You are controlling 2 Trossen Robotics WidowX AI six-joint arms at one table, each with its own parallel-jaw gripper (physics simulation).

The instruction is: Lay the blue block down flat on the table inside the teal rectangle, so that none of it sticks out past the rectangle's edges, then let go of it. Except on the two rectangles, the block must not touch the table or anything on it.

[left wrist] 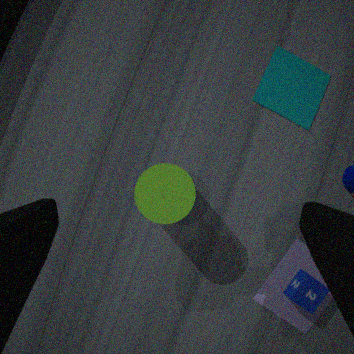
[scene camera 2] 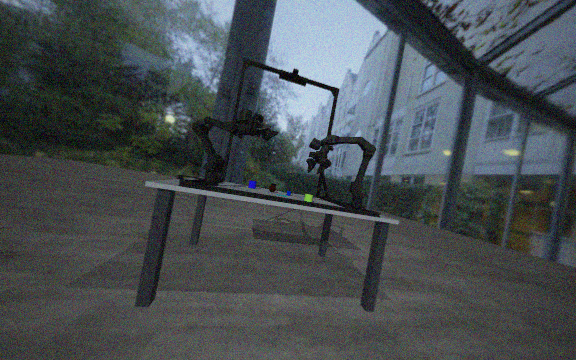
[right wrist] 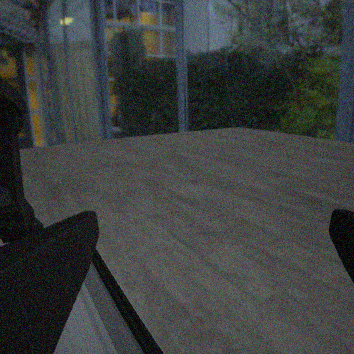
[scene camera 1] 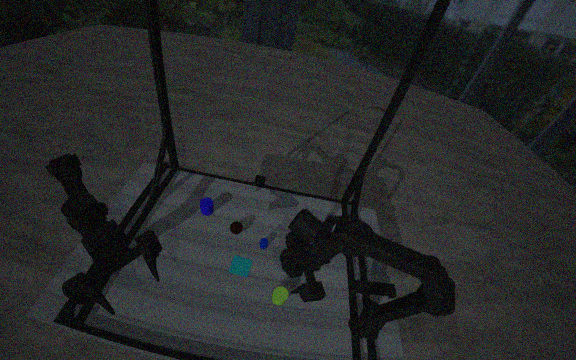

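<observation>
The blue block, with pale markings, rests on the lilac rectangle at the lower right of the left wrist view. In scene camera 1 the left arm hides both. The teal rectangle lies bare, at the upper right of the left wrist view. My left gripper is open and empty above the table, pointing down. Its finger at the right of the left wrist view overlaps part of the lilac rectangle; the block lies beside that finger's image. My right gripper is open and empty, at the left in scene camera 1.
A yellow-green cylinder stands below the left gripper. A small blue cylinder, a dark red object and a larger blue cylinder stand farther back. A black frame surrounds the table.
</observation>
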